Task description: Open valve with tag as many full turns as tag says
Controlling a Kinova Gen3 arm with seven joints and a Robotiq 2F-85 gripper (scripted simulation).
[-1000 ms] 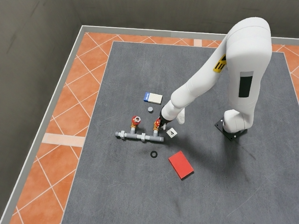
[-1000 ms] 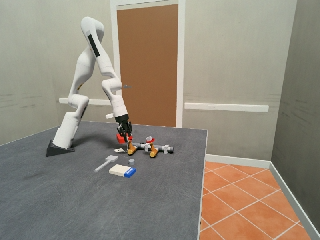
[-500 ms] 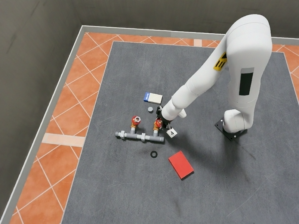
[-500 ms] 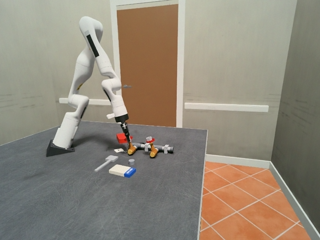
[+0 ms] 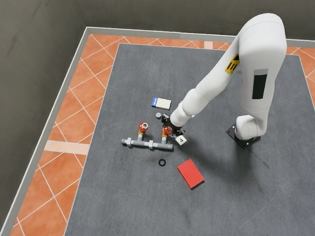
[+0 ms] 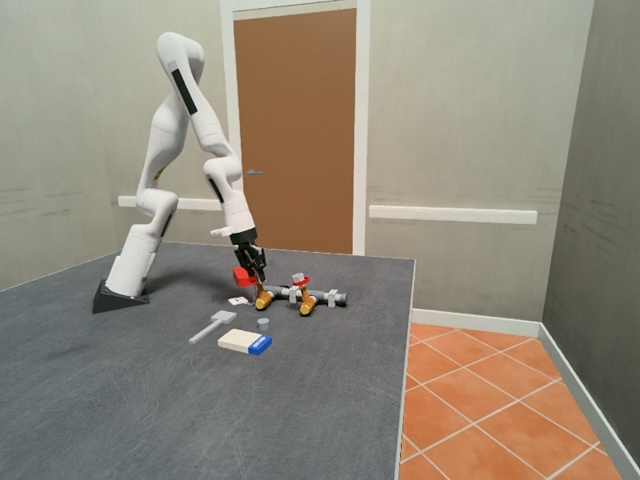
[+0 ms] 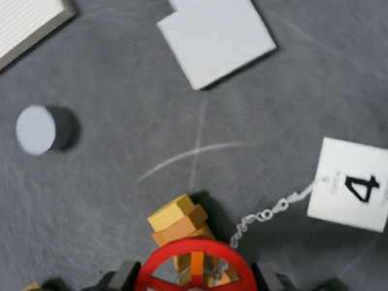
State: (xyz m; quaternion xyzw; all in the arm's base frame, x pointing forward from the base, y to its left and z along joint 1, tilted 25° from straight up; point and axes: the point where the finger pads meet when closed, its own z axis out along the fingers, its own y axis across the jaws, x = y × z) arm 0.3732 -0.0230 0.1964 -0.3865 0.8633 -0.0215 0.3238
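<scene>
Right now my hand is 90 mm above the white tag, 70 mm past it and 20 mm to the right of it. Also, from my hand: grey paddle (130 mm to the right, 90 mm below, 60 mm behind); blue box (210 mm to the right, 80 mm below, 50 mm ahead); red block (200 mm to the left, 120 mm behind, 80 mm below).
</scene>
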